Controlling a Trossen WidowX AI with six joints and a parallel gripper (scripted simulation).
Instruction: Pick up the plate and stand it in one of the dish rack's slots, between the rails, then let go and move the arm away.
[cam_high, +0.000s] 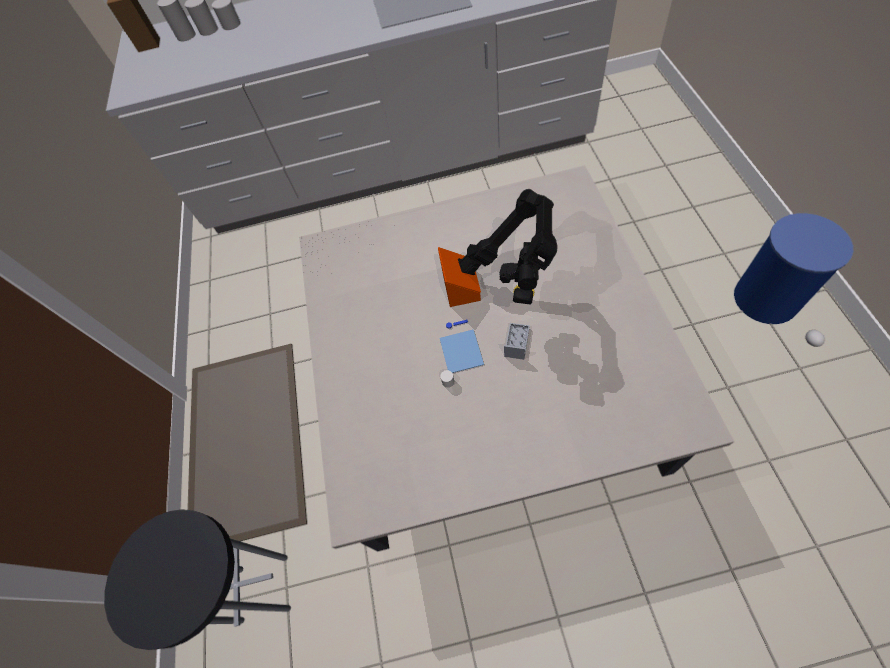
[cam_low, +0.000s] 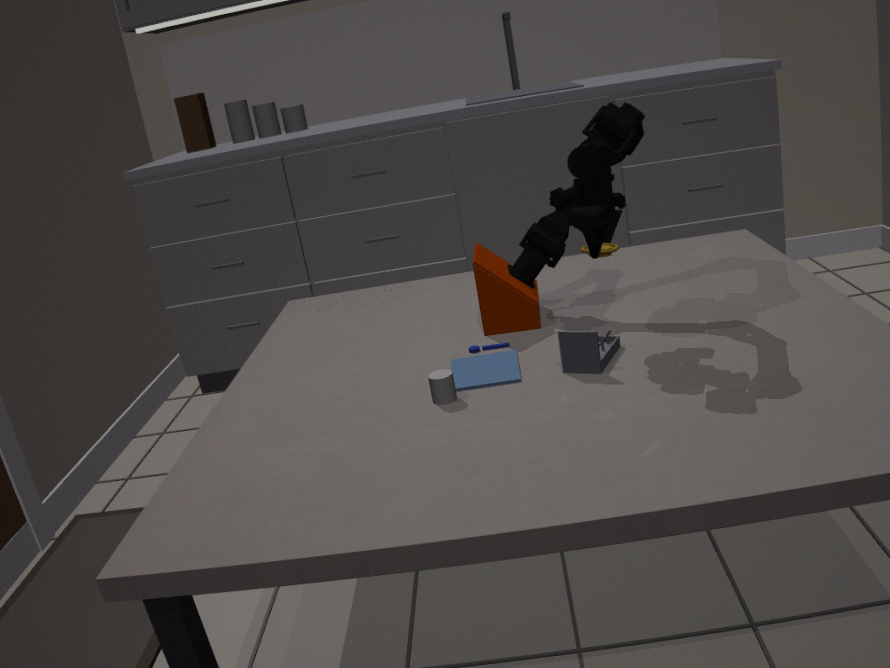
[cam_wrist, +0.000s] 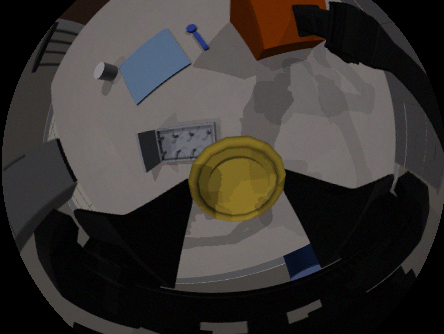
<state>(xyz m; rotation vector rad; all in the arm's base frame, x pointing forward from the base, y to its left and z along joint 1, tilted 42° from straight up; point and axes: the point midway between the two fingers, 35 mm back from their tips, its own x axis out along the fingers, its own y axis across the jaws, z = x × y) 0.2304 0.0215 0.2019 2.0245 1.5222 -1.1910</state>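
The grey dish rack is 80 mm ahead of my gripper tip, 50 mm to the right of it and 150 mm below it. From my gripper tip the other things lie so: yellow plate (10 mm above); then blue utensil (60 mm behind, 250 mm to the right, 170 mm below); then light blue flat pad (60 mm ahead, 250 mm to the right, 170 mm below).
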